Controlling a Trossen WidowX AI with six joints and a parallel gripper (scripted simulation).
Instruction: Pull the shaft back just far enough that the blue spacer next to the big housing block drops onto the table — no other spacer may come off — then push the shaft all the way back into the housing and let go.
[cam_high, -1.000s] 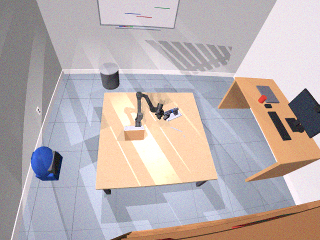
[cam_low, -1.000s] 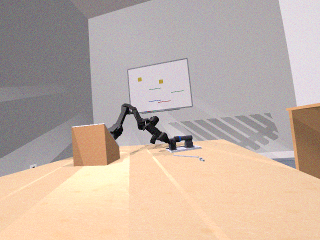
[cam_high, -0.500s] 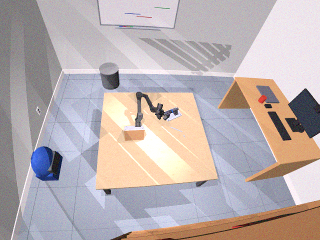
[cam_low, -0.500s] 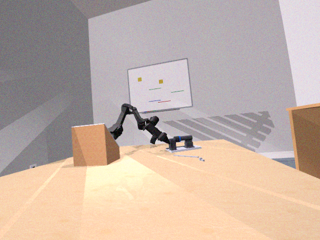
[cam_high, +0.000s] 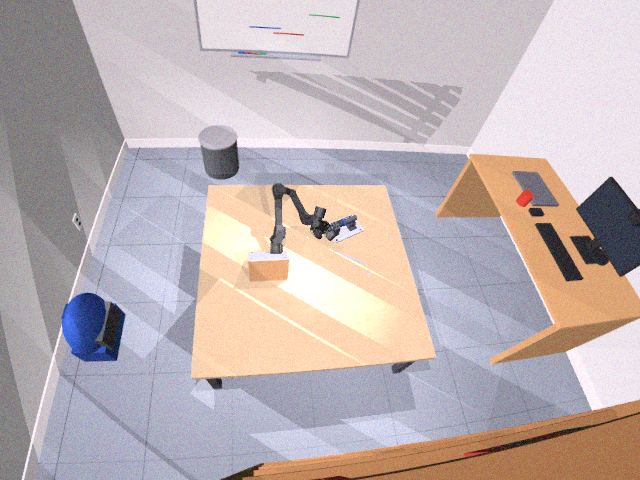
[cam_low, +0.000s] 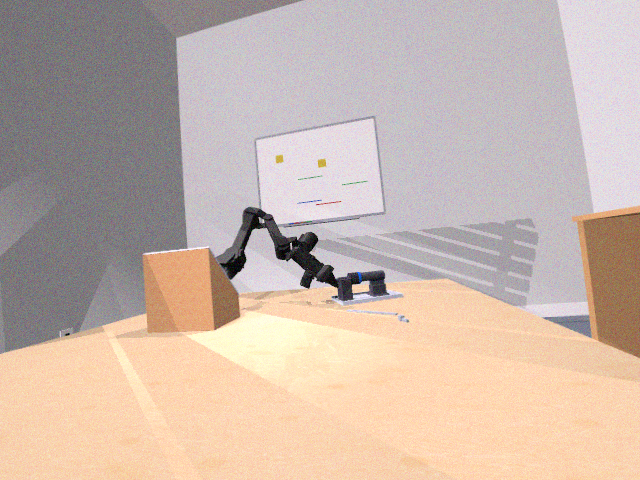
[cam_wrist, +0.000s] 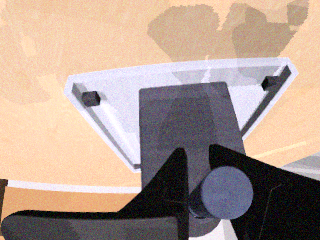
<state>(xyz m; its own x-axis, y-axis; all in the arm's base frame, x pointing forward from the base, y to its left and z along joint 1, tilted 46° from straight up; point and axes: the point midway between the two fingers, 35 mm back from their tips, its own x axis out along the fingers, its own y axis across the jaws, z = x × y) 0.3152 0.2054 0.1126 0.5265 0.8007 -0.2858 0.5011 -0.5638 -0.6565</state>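
The dark shaft lies 50 mm ahead of my gripper tip, 30 mm to the left of it and 20 mm above it. The rest, counted from my gripper tip: small piece (230 mm ahead, 280 mm to the right, 50 mm below); blue spacer (70 mm ahead, 40 mm to the left, 20 mm above).
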